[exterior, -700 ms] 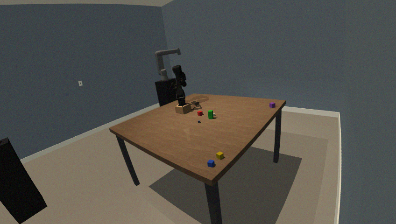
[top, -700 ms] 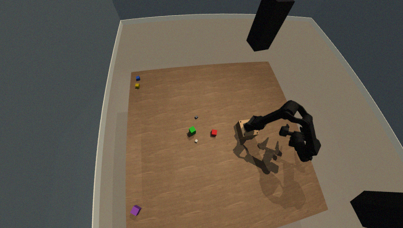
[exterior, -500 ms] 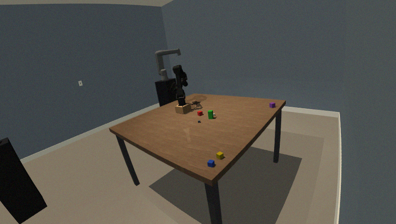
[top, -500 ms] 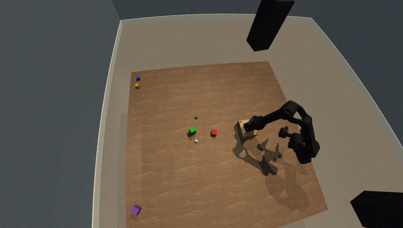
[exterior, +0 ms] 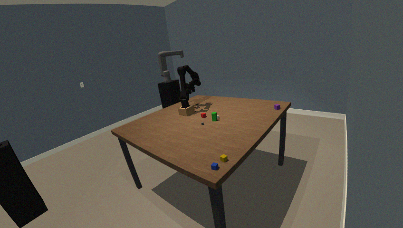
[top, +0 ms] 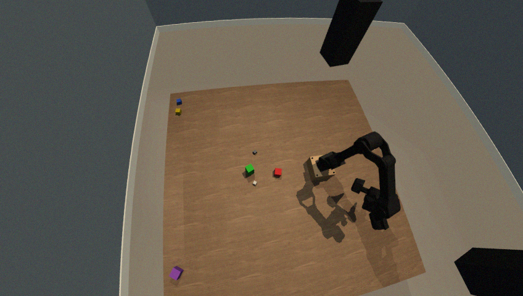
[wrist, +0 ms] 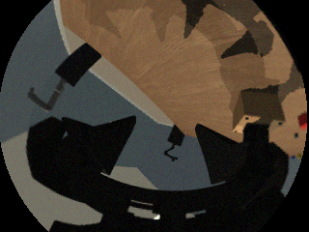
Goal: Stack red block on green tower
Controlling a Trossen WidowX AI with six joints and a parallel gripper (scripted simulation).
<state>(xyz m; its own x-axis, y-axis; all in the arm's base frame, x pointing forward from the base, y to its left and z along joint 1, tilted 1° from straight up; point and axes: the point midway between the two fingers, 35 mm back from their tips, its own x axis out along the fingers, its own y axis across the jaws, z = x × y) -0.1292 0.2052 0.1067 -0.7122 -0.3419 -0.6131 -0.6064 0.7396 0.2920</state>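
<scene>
Now: the red block 39 cm ahead of my gripper tip, 24 cm to the right of it and 14 cm below it. Also, from my gripper tip: small white cube (52 cm ahead, 23 cm to the right, 15 cm below); purple cube (99 cm ahead, 7 cm to the left, 14 cm below); small grey cube (47 cm ahead, 40 cm to the right, 15 cm below).
</scene>
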